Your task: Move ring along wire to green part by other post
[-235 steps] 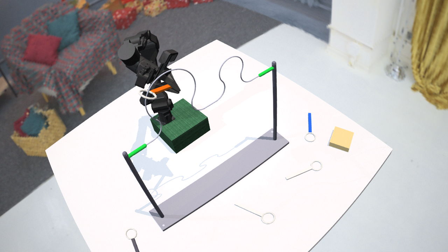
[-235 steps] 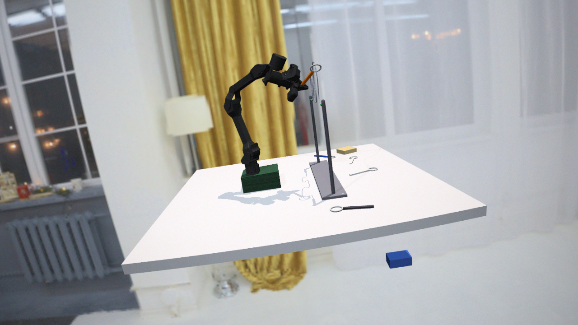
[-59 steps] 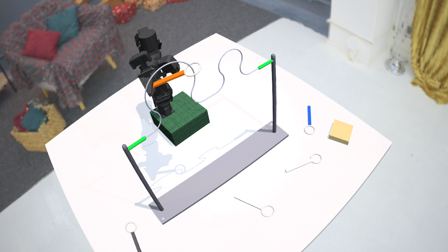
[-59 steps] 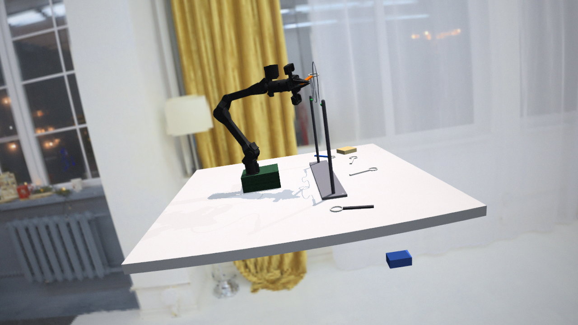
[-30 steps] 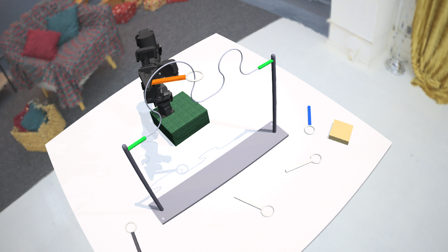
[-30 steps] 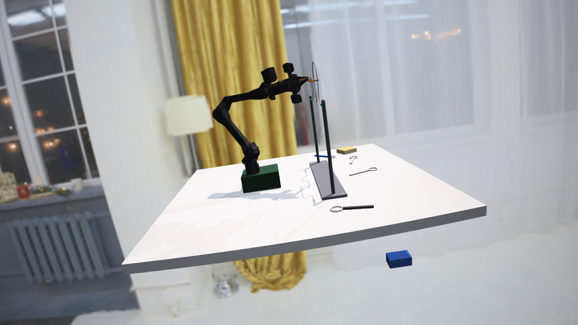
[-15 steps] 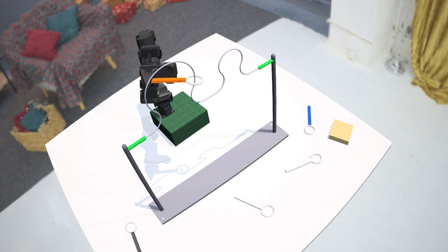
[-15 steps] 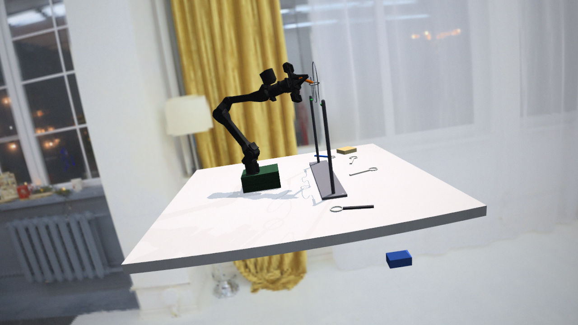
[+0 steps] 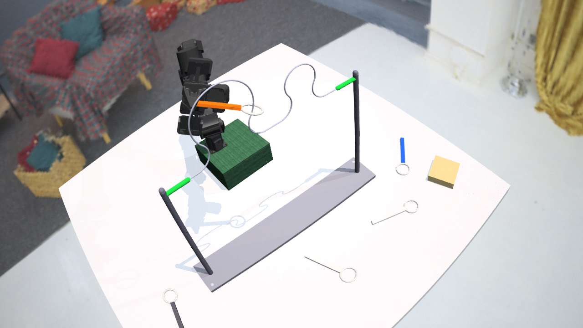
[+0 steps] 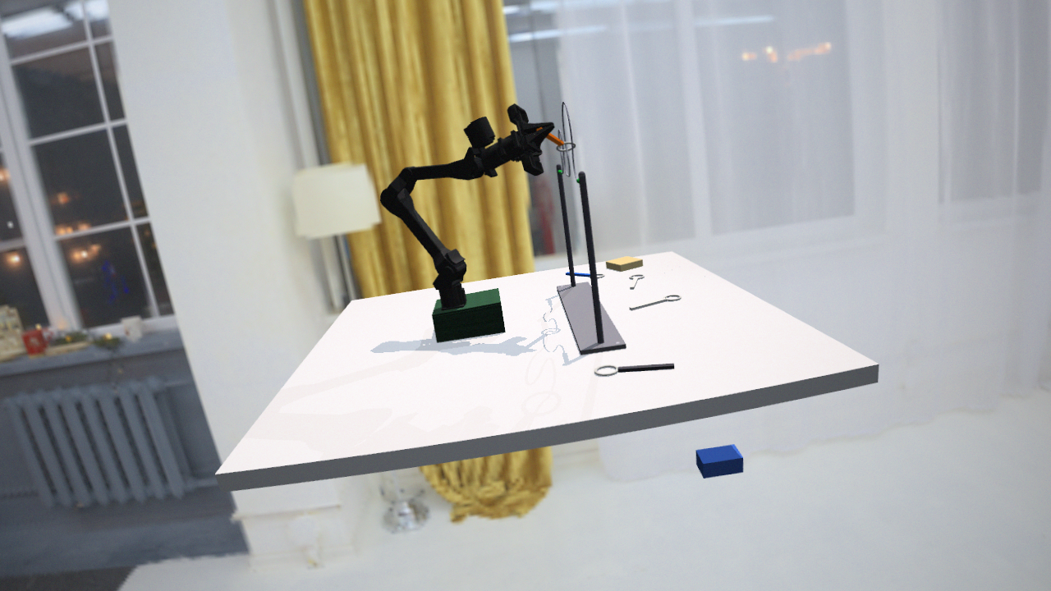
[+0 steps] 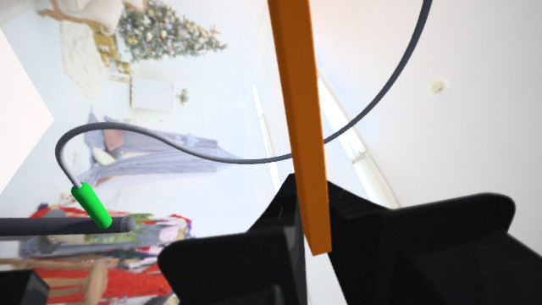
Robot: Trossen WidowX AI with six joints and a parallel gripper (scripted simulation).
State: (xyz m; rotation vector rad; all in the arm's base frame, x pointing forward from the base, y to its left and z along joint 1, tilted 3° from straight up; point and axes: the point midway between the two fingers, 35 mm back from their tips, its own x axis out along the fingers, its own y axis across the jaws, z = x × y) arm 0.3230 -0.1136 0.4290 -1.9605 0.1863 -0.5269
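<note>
My gripper tip is 1 cm short of the ring with orange handle, 9 cm to the right of it and 4 cm above it. Round my gripper tip: tan block: 23 cm ahead, 67 cm to the left, 52 cm below; then ring with blue handle: 8 cm ahead, 60 cm to the left, 53 cm below.
</note>
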